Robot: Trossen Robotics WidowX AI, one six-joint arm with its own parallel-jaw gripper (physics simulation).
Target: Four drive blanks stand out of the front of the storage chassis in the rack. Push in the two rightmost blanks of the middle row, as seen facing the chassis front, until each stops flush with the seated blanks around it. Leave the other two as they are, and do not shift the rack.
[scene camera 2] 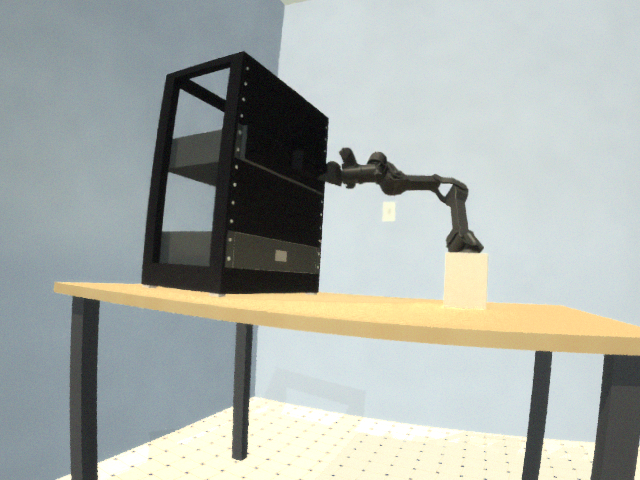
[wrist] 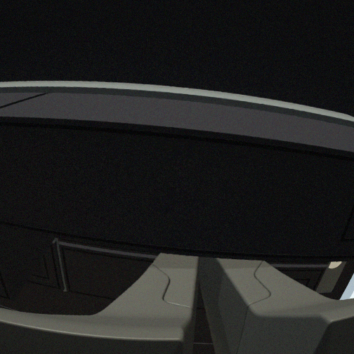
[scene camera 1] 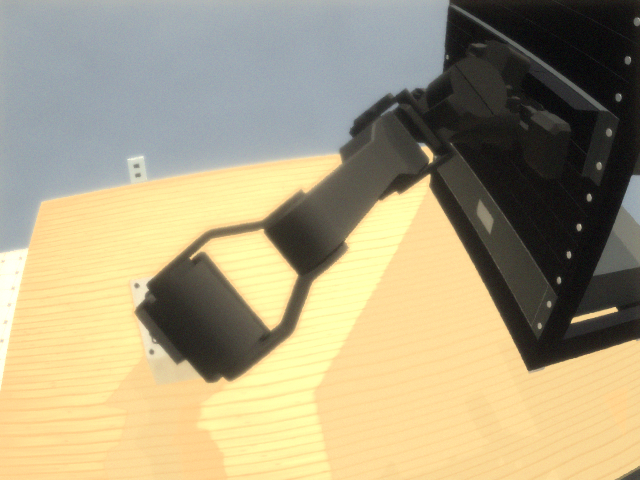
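Seen in the pictures: gripper, fingertip midpoint: (scene camera 2: 317,178) (scene camera 1: 563,121); arm's base, link origin: (scene camera 2: 467,271).
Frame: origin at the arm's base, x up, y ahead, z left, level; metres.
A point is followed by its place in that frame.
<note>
The storage chassis (scene camera 1: 602,135) {x 0.298, y 0.497, z -0.102 m} (scene camera 2: 199,149) {x 0.282, y 0.654, z 0.339 m} (wrist: 175,111) sits in the black rack (scene camera 1: 594,268) {x 0.116, y 0.537, z -0.132 m} (scene camera 2: 221,206) {x 0.117, y 0.530, z 0.373 m}. Its front is very dark. My gripper (scene camera 2: 322,177) {x 0.282, y 0.485, z -0.041 m} (wrist: 208,259) is shut and empty, with its fingertips at the chassis front. In the wrist view the tips overlap the lower edge of a wide dark face (wrist: 175,190). Left of them, an outlined blank (wrist: 107,272) shows a lighter left edge. Part of another outline shows right of the fingers. The fingers hide what lies between them. I cannot tell which blanks stand out or whether the tips touch one.
A grey lower unit (scene camera 1: 509,248) {x 0.027, y 0.502, z 0.026 m} (scene camera 2: 299,256) {x 0.023, y 0.501, z 0.016 m} with a pale label sits low in the rack. The rack stands on the wooden table (scene camera 1: 372,413) {x -0.097, y 0.247, z -0.131 m} (scene camera 2: 361,315) {x -0.097, y 0.144, z 0.440 m}. The arm's pale base block (scene camera 2: 465,281) {x -0.028, y 0.001, z 0.044 m} stands in front of it. A bright rack screw (wrist: 334,265) shows right of the fingers.
</note>
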